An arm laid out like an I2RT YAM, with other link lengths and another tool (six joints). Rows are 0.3 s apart.
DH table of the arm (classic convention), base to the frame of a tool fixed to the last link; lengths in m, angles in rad. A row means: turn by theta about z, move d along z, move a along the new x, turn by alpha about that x. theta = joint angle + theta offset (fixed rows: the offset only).
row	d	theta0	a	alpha
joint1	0.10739	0	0.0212	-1.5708
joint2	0	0	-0.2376	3.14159
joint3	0	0.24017	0.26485	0
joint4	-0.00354	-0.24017	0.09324	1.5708
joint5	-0.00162	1.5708	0	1.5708
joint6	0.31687	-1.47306	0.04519	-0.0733
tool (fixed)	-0.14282	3.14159	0	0
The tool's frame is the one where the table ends.
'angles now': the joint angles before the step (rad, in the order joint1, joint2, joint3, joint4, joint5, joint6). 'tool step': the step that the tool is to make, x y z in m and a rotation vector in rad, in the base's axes. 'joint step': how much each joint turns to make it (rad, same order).
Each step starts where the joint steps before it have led.
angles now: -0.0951, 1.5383, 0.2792, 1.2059, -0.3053, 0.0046
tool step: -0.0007, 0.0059, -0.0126, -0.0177, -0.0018, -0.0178
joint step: 0.0334, 0.0828, -0.0102, 0.0919, 0.0521, -0.0153
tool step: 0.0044, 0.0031, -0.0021, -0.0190, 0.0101, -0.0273
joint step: 0.0297, -0.0010, 0.0120, -0.0258, 0.0581, -0.0164
